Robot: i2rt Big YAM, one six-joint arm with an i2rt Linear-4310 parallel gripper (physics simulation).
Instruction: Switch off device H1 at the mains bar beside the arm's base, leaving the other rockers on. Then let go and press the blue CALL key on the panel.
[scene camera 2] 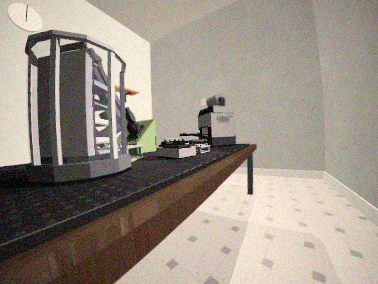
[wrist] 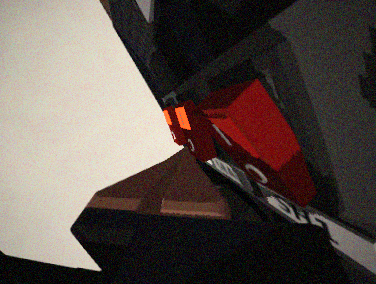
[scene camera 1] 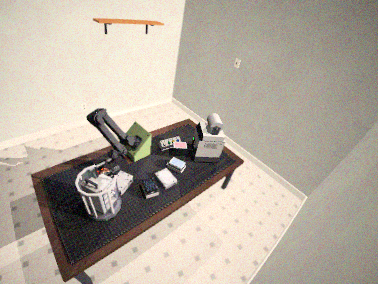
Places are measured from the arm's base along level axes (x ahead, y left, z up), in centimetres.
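Pixels of known places: gripper, fingertip midpoint: point(wrist: 189, 154) point(scene camera 1: 100, 173); arm's base, origin of the base link: point(scene camera 2: 136, 132) point(scene camera 1: 136, 142).
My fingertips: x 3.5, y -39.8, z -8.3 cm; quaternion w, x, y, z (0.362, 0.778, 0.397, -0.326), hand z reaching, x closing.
For each thing: its top centre in the pictures, then the offset to it from my fingertips. "*": a spot on its surface instead.
- mains bar, middle of its top: point(wrist: 152, 63) point(scene camera 1: 103, 165) dx -5.0, dy +6.1, dz +0.2 cm
- largest rocker, middle of its top: point(wrist: 229, 158) dx -1.6, dy +8.4, dz +0.2 cm
- SH1, surface spot: point(wrist: 299, 213) * dx +1.5, dy +8.1, dz -1.0 cm
- key panel, middle of its top: point(scene camera 1: 170, 139) dx +9.3, dy +72.6, dz +3.3 cm
- blue key, surface spot: point(scene camera 1: 175, 142) * dx +18.9, dy +68.8, dz +7.7 cm
- tall carousel tower, middle of its top: point(scene camera 2: 81, 54) point(scene camera 1: 95, 176) dx +24.0, dy -13.3, dz +28.4 cm
- grey instrument, middle of its top: point(scene camera 1: 215, 117) point(scene camera 2: 214, 94) dx +41.9, dy +89.3, dz +40.5 cm
The wrist view looks closely along the mains bar point(wrist: 307, 101) point(scene camera 1: 105, 169) and its row of red rockers. The nearest and largest rocker point(wrist: 258, 137) stands above a white label that reads "SH1" point(wrist: 299, 213); its I end shows no orange glow. Two farther rockers point(wrist: 182, 118) point(wrist: 167, 117) glow orange at their I ends. My gripper point(wrist: 189, 154) point(scene camera 1: 110, 164) is shut and empty, its brown tip close beside the row; I cannot tell whether it touches. The key panel point(scene camera 1: 166, 143) point(scene camera 2: 176, 142) with the blue key point(scene camera 1: 175, 141) lies further along the table, past the green box.
A green wedge box point(scene camera 1: 140, 143) point(scene camera 2: 148, 136) stands just behind the arm. A tall carousel tower point(scene camera 1: 97, 192) point(scene camera 2: 76, 106) stands next to the mains bar. Flat plates point(scene camera 1: 176, 164) point(scene camera 1: 165, 178) point(scene camera 1: 149, 187) lie mid-table, and a grey instrument point(scene camera 1: 209, 145) point(scene camera 2: 218, 125) stands at the far end.
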